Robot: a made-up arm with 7 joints.
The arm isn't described. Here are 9 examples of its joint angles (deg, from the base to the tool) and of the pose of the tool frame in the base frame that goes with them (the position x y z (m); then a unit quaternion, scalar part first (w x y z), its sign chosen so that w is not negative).
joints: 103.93 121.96 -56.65 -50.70 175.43 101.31 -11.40
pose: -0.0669 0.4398 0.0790 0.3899 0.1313 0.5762 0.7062
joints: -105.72 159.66 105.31 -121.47 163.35 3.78 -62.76
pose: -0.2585 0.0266 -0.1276 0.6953 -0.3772 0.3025 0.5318
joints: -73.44 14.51 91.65 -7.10 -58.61 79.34 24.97
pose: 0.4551 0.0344 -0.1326 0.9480 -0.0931 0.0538 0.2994
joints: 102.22 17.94 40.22 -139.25 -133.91 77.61 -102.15
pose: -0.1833 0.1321 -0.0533 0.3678 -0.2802 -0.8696 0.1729
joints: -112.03 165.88 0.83 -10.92 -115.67 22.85 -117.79
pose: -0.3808 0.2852 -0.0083 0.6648 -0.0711 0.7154 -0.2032
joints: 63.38 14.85 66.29 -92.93 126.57 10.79 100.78
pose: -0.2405 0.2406 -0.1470 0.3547 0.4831 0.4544 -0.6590
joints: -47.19 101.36 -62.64 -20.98 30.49 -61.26 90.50
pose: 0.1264 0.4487 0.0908 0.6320 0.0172 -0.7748 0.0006
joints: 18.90 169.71 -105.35 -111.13 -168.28 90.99 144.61
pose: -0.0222 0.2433 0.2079 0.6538 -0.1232 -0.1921 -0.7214
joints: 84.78 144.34 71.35 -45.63 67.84 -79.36 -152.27
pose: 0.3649 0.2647 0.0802 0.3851 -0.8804 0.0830 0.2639
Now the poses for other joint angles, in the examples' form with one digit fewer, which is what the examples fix.
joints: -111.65 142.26 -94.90 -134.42 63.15 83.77 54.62
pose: 0.066 0.221 0.091 0.849 0.241 -0.359 0.303
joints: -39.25 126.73 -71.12 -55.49 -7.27 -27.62 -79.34
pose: 0.069 0.412 0.155 0.012 0.469 0.325 -0.821
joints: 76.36 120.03 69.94 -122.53 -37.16 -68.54 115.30
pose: 0.234 0.160 0.042 0.677 -0.300 -0.083 -0.667
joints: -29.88 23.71 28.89 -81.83 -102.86 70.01 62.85
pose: 0.326 0.182 -0.134 0.336 0.691 -0.500 0.399
